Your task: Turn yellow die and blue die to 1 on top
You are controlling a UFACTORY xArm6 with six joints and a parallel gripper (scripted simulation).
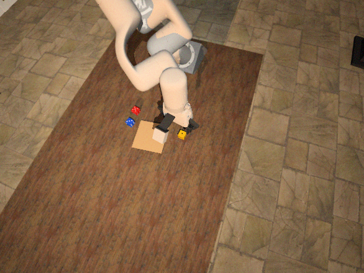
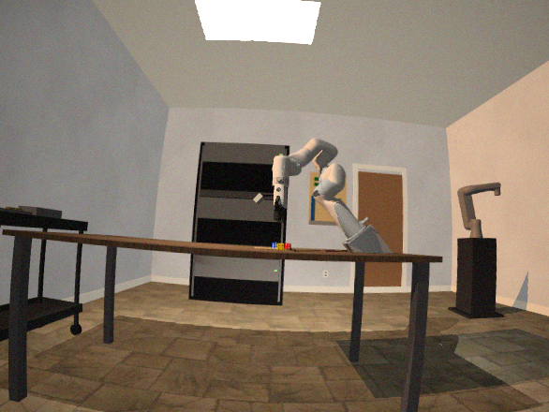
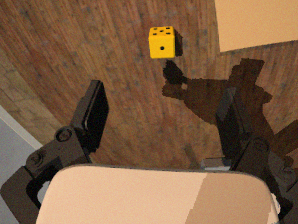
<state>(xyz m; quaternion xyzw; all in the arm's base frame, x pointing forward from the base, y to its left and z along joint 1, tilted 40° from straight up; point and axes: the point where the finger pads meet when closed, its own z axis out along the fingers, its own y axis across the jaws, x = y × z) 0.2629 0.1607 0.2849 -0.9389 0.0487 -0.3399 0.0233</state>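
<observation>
Now: the yellow die 120 mm below my hand and 10 mm behind it. The rest, counted from my hand: red die 260 mm to the right, 120 mm below, 40 mm behind; then tan mat 140 mm below, 130 mm to the right, 50 mm ahead; then blue die 250 mm to the right, 120 mm below, 30 mm ahead.
</observation>
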